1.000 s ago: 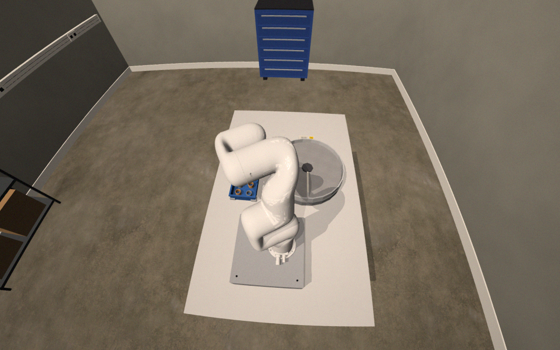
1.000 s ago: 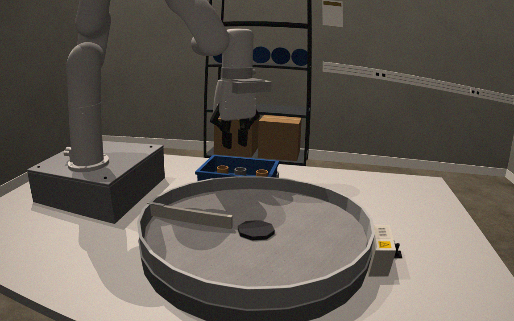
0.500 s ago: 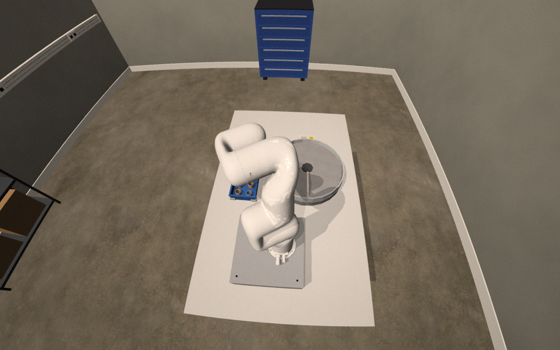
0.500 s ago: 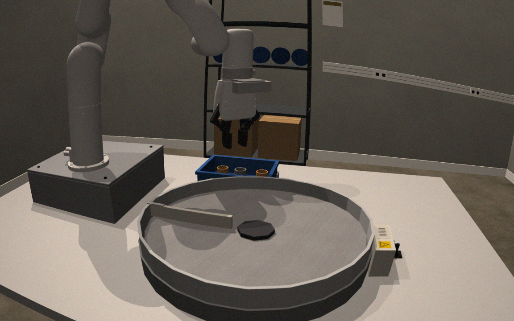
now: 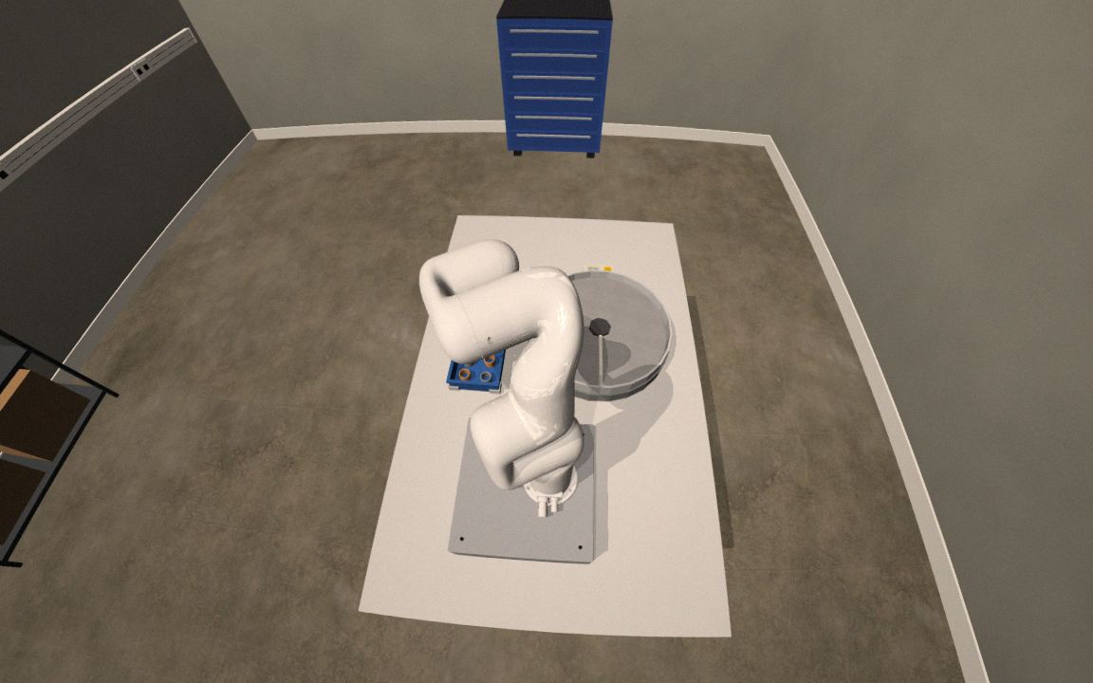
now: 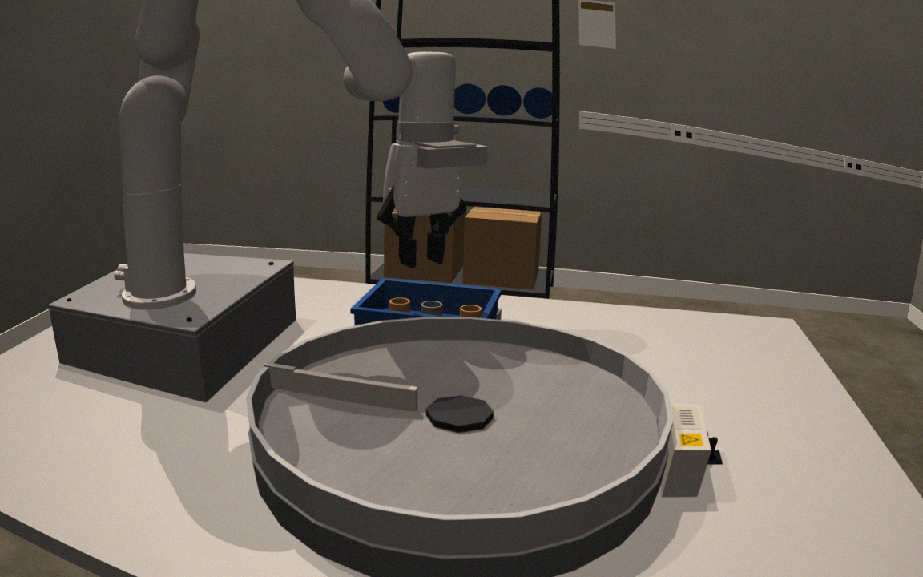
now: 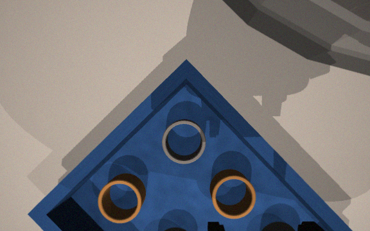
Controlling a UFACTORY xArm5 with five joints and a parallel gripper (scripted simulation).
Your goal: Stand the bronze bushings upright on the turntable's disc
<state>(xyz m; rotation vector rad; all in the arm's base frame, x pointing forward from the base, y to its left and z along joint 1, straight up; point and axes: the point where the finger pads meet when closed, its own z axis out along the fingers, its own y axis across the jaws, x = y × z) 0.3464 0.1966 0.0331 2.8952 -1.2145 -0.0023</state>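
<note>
The blue crate lies 10 cm below my hand and 3 cm to the left of it. Round my hand: turntable disc (32 cm to the right, 11 cm ahead, 8 cm below).
</note>
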